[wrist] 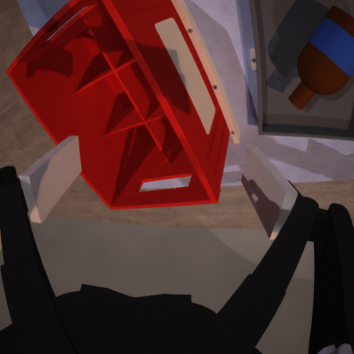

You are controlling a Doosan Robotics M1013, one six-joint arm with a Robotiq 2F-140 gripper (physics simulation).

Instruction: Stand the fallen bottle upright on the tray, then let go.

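Note:
A brown bottle [326, 57] with a blue band lies on its side in the grey tray [300, 131] at the upper right of the wrist view. Its neck points down and to the left, and its base end is partly cut off by the view's edge. My gripper [160, 157] is wide open, with one pale finger pad at the left and one at the right. No object is held between the pads. The bottle is beyond the right finger, up and to the right of it, apart from the gripper.
A red divided crate [210, 192] fills the upper left and middle, showing beyond and between the fingers. A pale strip with screws [215, 88] runs along its right side, between it and the tray. The wooden table edge [165, 218] crosses below the crate, with grey floor beyond.

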